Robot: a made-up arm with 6 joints. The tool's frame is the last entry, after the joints. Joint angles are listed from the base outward. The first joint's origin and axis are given. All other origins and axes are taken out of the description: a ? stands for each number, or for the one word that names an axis. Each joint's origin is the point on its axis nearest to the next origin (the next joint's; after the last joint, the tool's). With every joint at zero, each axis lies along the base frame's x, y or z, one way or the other. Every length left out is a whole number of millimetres.
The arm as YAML. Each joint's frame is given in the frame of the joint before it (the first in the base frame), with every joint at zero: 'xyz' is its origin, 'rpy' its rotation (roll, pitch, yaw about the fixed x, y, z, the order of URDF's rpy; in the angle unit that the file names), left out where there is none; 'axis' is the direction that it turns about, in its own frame. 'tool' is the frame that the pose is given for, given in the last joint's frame.
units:
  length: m
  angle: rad
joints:
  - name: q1
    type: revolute
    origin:
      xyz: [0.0, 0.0, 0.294]
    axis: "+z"
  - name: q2
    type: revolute
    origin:
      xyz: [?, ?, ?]
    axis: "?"
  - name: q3
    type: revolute
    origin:
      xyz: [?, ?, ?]
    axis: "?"
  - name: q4
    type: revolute
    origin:
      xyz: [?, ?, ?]
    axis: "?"
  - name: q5
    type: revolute
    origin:
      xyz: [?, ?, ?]
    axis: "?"
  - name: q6
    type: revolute
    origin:
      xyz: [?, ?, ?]
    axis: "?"
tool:
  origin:
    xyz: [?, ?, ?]
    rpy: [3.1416, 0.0, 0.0]
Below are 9 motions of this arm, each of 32 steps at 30 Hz.
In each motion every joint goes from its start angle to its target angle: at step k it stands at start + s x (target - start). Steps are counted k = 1, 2, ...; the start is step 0. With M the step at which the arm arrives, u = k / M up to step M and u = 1 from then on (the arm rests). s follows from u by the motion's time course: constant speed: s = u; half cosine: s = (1 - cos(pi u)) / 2; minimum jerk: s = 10 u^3 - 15 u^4 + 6 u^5.
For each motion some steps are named. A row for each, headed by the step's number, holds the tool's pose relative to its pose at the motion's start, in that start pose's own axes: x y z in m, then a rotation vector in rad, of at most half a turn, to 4 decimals.
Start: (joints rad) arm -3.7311 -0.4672 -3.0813 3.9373 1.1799 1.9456
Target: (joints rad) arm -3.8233 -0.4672 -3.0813 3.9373 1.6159 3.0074
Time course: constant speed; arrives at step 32
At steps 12, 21, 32:
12: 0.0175 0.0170 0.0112 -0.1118 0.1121 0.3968
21: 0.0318 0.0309 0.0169 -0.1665 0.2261 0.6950
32: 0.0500 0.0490 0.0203 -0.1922 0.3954 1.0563

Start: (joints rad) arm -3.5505 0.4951 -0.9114 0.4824 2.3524 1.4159
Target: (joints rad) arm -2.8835 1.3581 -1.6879 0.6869 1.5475 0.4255
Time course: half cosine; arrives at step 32
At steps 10, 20, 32:
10: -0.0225 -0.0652 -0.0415 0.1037 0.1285 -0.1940
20: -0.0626 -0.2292 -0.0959 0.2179 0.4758 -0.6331
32: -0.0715 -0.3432 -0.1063 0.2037 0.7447 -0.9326

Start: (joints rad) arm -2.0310 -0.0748 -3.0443 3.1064 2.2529 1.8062
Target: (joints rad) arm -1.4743 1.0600 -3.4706 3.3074 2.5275 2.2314
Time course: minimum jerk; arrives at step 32
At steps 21, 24, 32:
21: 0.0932 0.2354 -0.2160 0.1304 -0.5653 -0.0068
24: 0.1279 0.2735 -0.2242 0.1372 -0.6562 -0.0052
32: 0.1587 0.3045 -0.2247 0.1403 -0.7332 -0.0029

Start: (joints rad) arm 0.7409 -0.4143 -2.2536 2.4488 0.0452 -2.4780
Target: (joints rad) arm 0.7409 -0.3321 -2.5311 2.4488 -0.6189 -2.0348
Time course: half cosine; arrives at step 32
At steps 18, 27, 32:
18: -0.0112 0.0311 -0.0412 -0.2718 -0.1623 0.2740
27: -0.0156 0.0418 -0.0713 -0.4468 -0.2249 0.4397
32: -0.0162 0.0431 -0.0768 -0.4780 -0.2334 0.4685

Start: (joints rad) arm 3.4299 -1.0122 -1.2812 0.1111 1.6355 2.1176
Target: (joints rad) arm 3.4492 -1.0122 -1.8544 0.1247 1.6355 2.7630
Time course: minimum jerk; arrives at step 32
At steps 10, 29, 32:
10: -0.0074 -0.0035 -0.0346 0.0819 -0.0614 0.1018
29: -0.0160 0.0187 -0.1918 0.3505 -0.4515 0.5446
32: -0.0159 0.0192 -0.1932 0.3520 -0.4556 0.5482

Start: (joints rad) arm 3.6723 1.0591 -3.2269 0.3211 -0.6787 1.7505
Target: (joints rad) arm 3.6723 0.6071 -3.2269 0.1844 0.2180 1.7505
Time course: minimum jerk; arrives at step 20
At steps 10, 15, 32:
10: -0.0587 -0.0366 0.0803 -0.2431 -0.0446 -0.0331
15: -0.1040 -0.0715 0.1216 -0.4276 -0.0578 -0.0879
32: -0.1150 -0.0814 0.1290 -0.4743 -0.0571 -0.1051

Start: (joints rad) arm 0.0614 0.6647 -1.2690 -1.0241 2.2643 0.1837
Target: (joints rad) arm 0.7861 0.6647 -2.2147 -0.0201 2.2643 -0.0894
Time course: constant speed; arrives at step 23
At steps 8, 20, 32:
8: -0.0628 -0.0189 -0.1190 0.2537 0.3168 -0.0985
20: -0.2460 -0.0944 -0.2680 0.4102 0.9542 -0.5255
32: -0.3082 -0.1209 -0.2856 0.3944 1.1188 -0.6822

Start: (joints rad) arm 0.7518 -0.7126 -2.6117 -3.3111 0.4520 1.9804
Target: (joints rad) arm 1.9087 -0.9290 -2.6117 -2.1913 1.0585 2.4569
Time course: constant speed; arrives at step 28
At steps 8, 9, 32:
8: -0.0699 0.0757 0.0112 -0.3858 -0.2447 0.6499
9: -0.0829 0.0842 0.0098 -0.4400 -0.2780 0.7254
32: -0.3820 0.0761 -0.1730 -1.7306 -1.0755 1.7677

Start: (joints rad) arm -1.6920 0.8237 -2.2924 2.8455 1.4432 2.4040
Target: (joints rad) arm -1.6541 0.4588 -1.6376 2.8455 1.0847 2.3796
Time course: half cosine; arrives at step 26
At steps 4, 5, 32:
4: -0.0007 -0.0029 -0.0037 0.0250 -0.0257 0.0054
5: -0.0009 -0.0045 -0.0058 0.0386 -0.0396 0.0084
32: 0.0272 -0.0243 -0.1021 0.4590 -0.4259 0.0893

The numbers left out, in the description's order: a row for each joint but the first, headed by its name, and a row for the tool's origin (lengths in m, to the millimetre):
q2: xyz 0.0 0.0 0.0, axis +y
q3: xyz 0.049 0.0 0.262, axis +y
q4: xyz 0.05 0.0 -0.22, axis -z
q5: xyz 0.0 0.0 0.0, axis +y
q6: xyz 0.117 0.0 -0.149, axis -z
tool: xyz 0.0 0.0 0.0

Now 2 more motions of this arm.
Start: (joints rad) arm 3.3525 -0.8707 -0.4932 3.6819 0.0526 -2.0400
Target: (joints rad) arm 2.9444 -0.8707 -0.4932 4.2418 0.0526 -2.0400
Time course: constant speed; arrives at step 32
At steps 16, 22, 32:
16: 0.0153 -0.0222 0.0133 0.0345 0.2110 0.3123
22: 0.0237 -0.0323 0.0182 0.0618 0.2876 0.4287
32: 0.0415 -0.0506 0.0252 0.1247 0.4109 0.6207

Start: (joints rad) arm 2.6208 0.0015 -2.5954 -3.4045 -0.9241 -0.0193
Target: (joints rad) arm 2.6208 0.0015 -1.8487 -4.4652 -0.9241 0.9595
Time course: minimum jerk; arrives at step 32
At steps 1, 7, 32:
1: 0.0001 0.0000 0.0000 0.0002 0.0002 0.0001
7: 0.0125 -0.0115 0.0041 0.0531 0.0514 0.0119
32: 0.0741 -0.1254 0.0035 0.6356 0.2629 -0.1143

